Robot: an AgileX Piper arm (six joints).
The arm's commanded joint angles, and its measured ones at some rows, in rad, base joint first. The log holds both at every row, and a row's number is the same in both.
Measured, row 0:
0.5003 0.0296 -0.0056 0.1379 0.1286 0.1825
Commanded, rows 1 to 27:
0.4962 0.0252 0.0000 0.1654 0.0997 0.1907
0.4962 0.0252 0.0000 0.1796 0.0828 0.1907
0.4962 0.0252 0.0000 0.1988 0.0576 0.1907
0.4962 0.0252 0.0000 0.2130 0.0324 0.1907
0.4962 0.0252 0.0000 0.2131 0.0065 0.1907
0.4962 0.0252 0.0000 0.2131 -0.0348 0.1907
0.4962 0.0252 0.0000 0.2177 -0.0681 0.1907
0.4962 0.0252 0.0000 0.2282 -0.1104 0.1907
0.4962 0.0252 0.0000 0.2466 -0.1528 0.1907
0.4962 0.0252 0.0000 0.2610 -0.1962 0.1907
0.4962 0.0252 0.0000 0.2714 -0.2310 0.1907
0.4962 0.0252 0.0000 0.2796 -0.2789 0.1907
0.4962 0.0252 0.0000 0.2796 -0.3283 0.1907
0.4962 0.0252 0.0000 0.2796 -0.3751 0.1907
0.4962 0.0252 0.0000 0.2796 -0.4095 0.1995
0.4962 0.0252 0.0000 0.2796 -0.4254 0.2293
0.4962 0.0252 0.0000 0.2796 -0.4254 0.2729
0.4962 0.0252 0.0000 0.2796 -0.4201 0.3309
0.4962 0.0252 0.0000 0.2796 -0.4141 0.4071
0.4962 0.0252 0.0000 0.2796 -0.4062 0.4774
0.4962 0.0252 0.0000 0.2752 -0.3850 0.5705
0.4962 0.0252 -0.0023 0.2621 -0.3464 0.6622
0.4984 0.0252 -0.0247 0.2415 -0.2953 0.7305
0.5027 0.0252 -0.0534 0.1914 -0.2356 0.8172
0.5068 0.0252 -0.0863 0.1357 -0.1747 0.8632
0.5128 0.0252 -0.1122 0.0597 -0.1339 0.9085
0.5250 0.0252 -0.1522 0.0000 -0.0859 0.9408
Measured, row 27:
0.5003 0.0296 -0.0398 0.2165 -0.2605 0.7366
